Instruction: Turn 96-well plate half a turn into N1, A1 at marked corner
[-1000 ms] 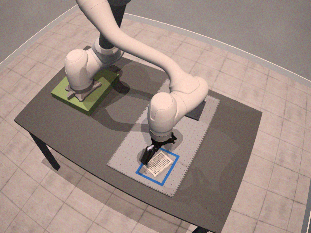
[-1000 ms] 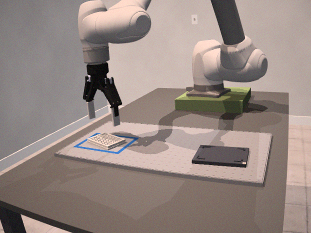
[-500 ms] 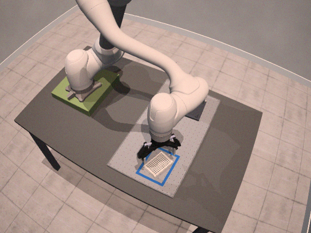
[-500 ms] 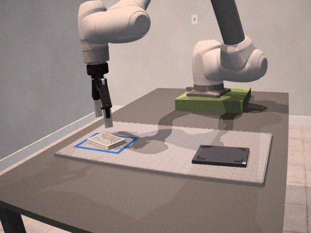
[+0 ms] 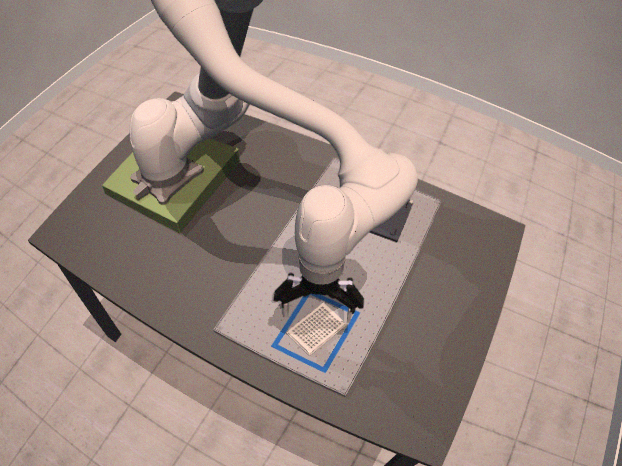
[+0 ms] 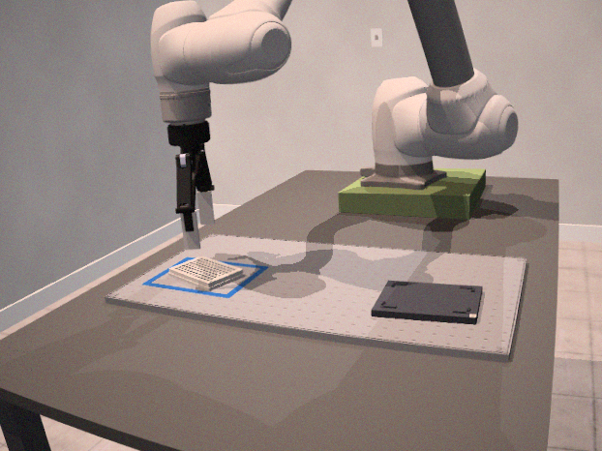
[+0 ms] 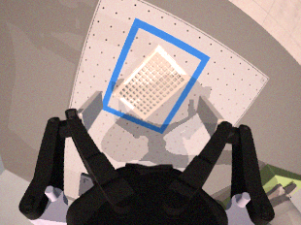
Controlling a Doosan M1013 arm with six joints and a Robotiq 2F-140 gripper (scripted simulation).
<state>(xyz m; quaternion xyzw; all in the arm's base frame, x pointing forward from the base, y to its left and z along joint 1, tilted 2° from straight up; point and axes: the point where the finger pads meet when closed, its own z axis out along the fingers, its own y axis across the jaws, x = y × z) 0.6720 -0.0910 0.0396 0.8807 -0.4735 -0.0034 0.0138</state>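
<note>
Right now the white 96-well plate is 8 cm below my hand. Round my hand: pale A1 mark: 4 cm behind, 51 cm to the left, 8 cm below; dark plate nest N1: 7 cm behind, 42 cm to the left, 8 cm below.
</note>
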